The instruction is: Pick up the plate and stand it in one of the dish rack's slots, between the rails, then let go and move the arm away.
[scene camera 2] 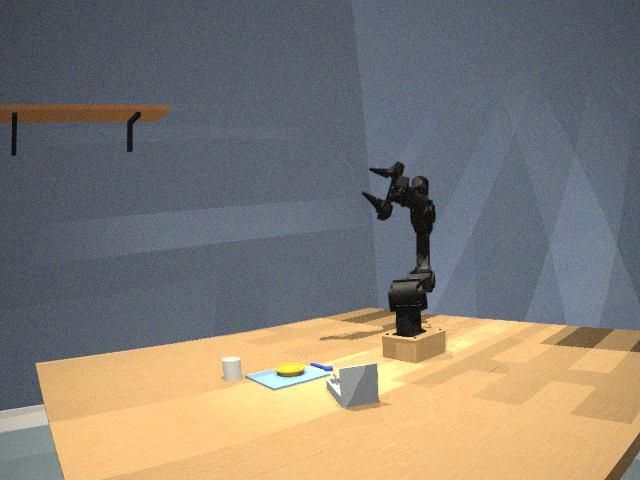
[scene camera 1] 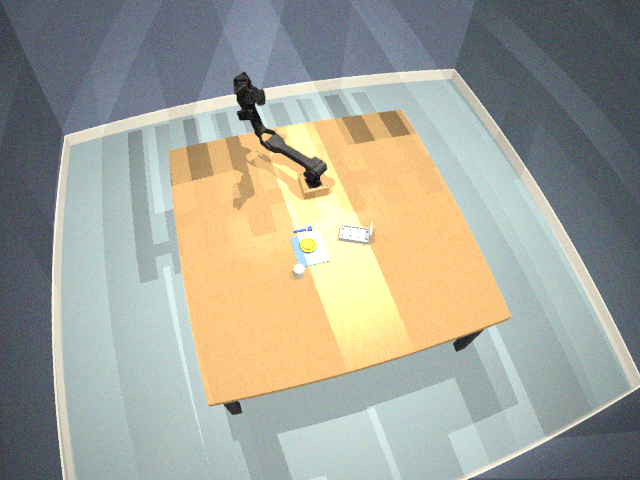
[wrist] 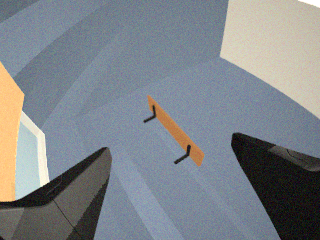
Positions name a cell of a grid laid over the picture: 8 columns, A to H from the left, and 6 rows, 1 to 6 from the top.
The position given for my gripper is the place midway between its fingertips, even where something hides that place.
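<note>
My gripper (scene camera 2: E3) open, holding nothing; grey dish rack (scene camera 2: E5); mat (scene camera 2: D5). My gripper (scene camera 1: C2), mat (scene camera 1: D4). My gripper (wrist: E4). Grey dish rack out of frame in the wrist view.
</note>
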